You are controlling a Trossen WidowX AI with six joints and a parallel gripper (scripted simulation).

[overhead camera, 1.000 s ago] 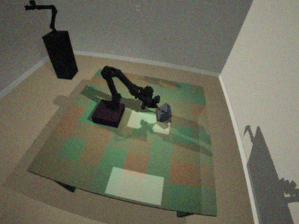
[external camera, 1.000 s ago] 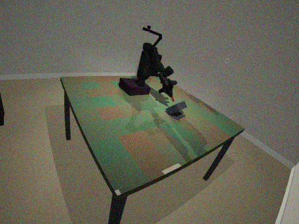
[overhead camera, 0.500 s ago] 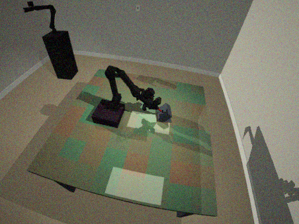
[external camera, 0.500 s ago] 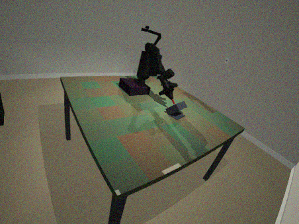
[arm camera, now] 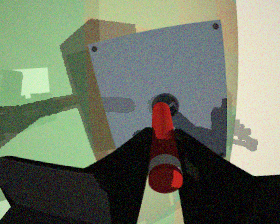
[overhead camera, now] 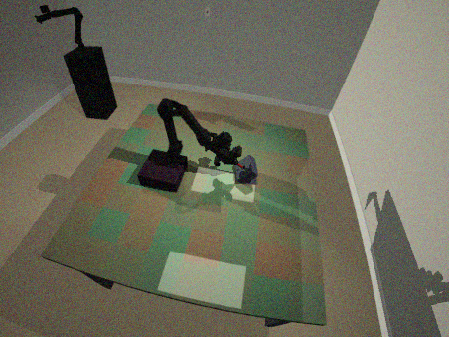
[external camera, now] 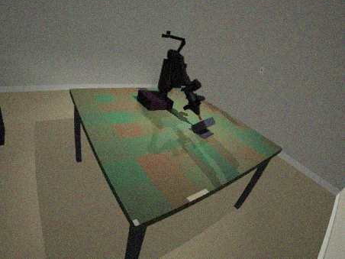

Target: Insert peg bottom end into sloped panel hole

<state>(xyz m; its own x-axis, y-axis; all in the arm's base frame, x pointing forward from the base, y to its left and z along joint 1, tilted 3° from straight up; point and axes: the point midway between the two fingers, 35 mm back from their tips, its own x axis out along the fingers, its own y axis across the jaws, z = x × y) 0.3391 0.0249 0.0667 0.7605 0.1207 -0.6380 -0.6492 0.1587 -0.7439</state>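
Right now the grey-blue sloped panel is 60 mm ahead of my gripper tip, 50 mm below it and 10 mm to the left of it. Round my gripper tip: red round peg 10 mm behind, 10 mm above.
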